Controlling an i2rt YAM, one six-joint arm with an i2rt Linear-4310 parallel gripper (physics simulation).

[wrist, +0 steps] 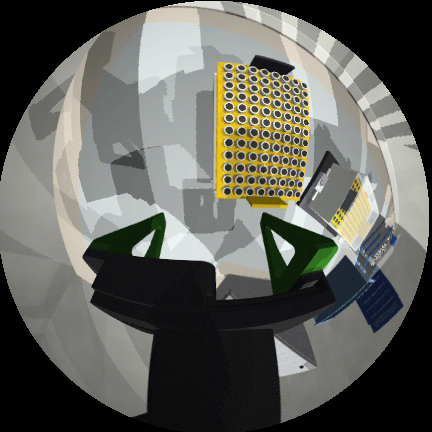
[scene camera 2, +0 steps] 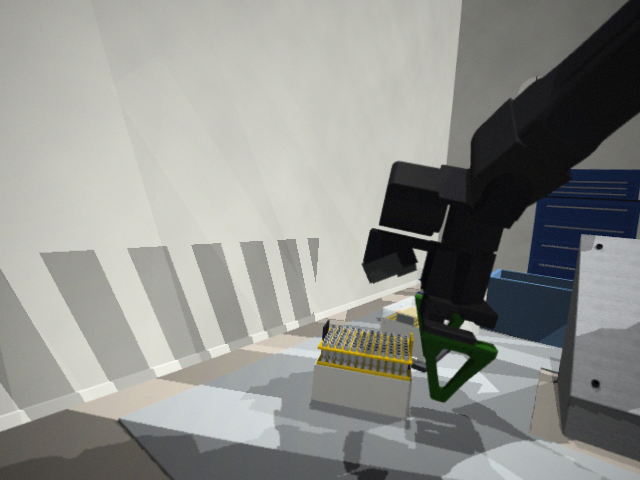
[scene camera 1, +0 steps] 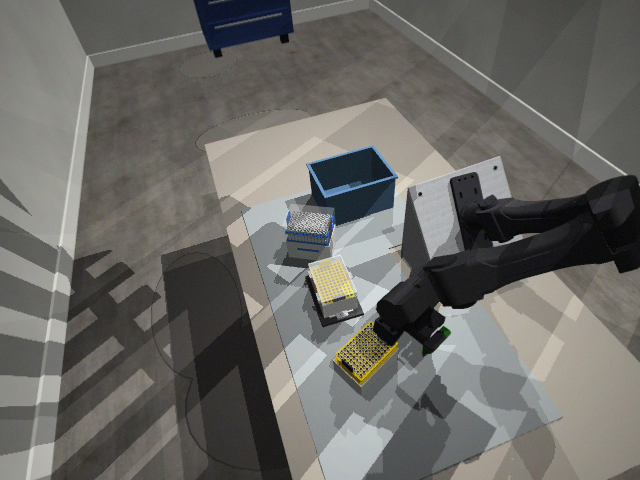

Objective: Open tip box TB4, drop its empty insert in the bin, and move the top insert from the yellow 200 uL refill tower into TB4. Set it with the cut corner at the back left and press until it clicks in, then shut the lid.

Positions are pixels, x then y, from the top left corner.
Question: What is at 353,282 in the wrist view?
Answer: A blue bin.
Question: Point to a tip box TB4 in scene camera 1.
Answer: At 335,296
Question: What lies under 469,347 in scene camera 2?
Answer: My gripper.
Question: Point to a blue bin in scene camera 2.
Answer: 533,307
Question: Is my gripper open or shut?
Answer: Open.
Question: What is my gripper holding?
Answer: Nothing.
